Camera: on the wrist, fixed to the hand. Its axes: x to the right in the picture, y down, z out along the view.
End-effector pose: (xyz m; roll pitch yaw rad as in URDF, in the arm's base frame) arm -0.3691 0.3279 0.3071 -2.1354 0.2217 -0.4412
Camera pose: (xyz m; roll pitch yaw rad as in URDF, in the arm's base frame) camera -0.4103 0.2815 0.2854 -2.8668 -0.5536 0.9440
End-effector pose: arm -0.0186 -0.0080 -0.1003 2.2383 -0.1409 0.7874
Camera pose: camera -0.0308 -0.0257 -0.0382 2.4894 1.2715 1.7295
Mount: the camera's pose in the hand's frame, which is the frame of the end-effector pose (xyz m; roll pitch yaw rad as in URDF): -0.0122 0.0530 -0.0369 -0.0280 -0.4262 -1.5296
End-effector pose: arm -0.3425 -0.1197 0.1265 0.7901 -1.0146 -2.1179
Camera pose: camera -0.2797 -0.1388 0.1223 1.0368 0.1564 2.9261
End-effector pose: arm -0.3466 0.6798 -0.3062 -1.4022 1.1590 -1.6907
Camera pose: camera -0.3669 0.7411 -0.3184 -1.6911 -0.3601 -1.4149
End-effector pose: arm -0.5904 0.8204 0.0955 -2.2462 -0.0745 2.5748
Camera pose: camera -0.5480 0.8668 0.0763 3.0661 -0.4702 -2.1418
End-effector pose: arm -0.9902 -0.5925 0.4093 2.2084 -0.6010 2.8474
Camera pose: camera -0.9451 -0.6042 0.4556 1.8423 0.9022 -3.0912
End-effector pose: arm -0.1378 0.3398 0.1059 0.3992 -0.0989 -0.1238
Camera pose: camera -0.1407 0.4038 0.0914 0.0869 -0.0309 -1.6600
